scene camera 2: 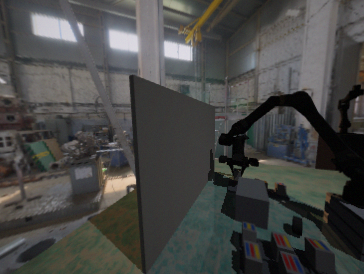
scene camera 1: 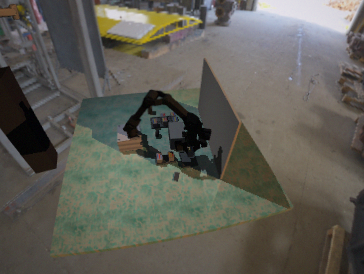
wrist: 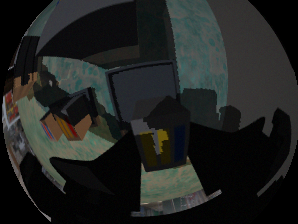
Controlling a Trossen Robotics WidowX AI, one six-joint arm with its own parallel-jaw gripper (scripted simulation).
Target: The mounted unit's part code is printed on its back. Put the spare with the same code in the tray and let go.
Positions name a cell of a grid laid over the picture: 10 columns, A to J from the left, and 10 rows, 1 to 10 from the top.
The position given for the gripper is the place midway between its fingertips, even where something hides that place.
Observation:
The gripper (wrist: F6) carries a spare block (wrist: F6). Further things: a grey wall panel (scene camera 2: E5).
The grey wall panel shows as well in scene camera 1 (scene camera 1: F5).

